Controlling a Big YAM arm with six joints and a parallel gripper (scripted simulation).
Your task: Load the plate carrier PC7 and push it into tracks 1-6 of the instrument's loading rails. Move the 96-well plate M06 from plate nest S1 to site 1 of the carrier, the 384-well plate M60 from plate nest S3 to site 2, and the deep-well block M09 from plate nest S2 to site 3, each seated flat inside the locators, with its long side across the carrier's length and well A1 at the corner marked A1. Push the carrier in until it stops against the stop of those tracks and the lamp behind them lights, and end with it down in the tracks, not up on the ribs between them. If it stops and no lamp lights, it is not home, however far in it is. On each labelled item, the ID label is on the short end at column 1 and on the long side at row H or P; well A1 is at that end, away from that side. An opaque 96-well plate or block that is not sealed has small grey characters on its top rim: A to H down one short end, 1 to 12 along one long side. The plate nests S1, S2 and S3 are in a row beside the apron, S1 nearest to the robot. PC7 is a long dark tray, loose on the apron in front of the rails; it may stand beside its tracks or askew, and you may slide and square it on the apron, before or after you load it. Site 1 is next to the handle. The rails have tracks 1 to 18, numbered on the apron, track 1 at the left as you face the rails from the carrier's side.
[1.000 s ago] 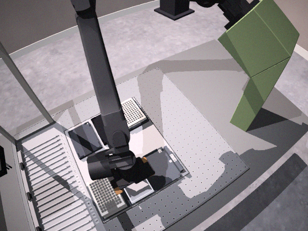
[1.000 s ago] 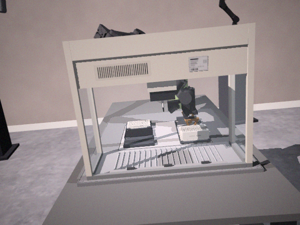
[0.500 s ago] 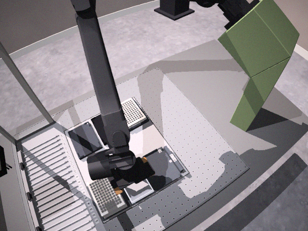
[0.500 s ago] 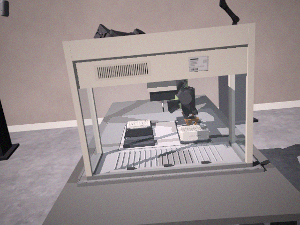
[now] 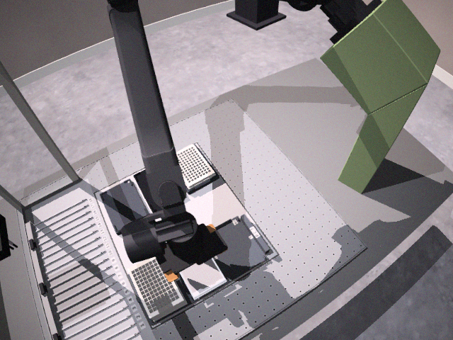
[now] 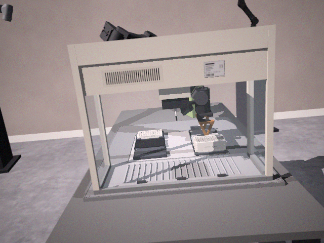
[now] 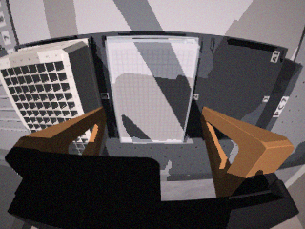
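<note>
My hand is 40 mm above the dark carrier PC7. Round my hand: nest S2: 60 mm behind, 250 mm to the right, 50 mm below; then dark nest S1: 170 mm behind, 240 mm to the right, 50 mm below; then dark nest S3: 50 mm ahead, 270 mm to the right, 50 mm below.
</note>
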